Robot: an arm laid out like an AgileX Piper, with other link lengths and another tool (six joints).
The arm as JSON. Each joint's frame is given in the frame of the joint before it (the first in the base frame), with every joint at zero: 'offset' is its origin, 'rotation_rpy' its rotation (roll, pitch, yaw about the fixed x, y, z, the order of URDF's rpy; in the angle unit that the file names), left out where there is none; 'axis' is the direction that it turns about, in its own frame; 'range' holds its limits. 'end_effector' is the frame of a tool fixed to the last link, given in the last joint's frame.
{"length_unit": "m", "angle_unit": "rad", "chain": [
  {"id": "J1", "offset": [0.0, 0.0, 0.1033], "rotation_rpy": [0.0, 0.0, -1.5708], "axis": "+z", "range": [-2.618, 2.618]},
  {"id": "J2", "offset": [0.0, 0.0, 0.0], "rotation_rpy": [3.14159, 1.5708, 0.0], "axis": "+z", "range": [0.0, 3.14]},
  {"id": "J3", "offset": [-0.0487, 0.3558, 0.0], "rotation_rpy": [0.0, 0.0, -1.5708], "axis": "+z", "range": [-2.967, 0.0]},
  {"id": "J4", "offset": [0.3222, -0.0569, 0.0], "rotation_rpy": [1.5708, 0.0, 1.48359], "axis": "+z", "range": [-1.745, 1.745]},
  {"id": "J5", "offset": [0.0, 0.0, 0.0], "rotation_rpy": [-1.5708, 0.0, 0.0], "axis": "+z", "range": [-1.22, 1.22]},
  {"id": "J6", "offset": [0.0, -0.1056, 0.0], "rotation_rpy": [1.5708, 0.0, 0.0], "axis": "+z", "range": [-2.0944, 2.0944]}
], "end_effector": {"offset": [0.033, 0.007, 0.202], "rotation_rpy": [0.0, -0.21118, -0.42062]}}
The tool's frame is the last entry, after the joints.
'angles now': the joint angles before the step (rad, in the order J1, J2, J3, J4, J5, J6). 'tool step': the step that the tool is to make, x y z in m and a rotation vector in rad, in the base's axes. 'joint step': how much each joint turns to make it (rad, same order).
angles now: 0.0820, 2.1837, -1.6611, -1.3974, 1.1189, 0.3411
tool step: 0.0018, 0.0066, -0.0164, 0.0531, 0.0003, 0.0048
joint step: 0.0001, 0.0035, 0.0000, 0.0449, -0.0276, 0.0024
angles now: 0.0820, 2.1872, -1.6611, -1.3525, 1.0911, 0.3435
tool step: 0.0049, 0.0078, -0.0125, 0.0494, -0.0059, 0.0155
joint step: 0.0000, 0.0001, -0.0002, 0.0368, -0.0361, 0.0016
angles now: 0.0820, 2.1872, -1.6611, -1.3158, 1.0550, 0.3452
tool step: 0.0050, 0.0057, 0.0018, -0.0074, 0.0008, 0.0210
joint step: 0.0083, 0.0001, -0.0001, -0.0101, -0.0078, -0.0040
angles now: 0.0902, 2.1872, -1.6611, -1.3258, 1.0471, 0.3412
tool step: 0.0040, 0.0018, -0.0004, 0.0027, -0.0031, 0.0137
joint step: 0.0000, 0.0002, -0.0002, -0.0036, -0.0139, 0.0000
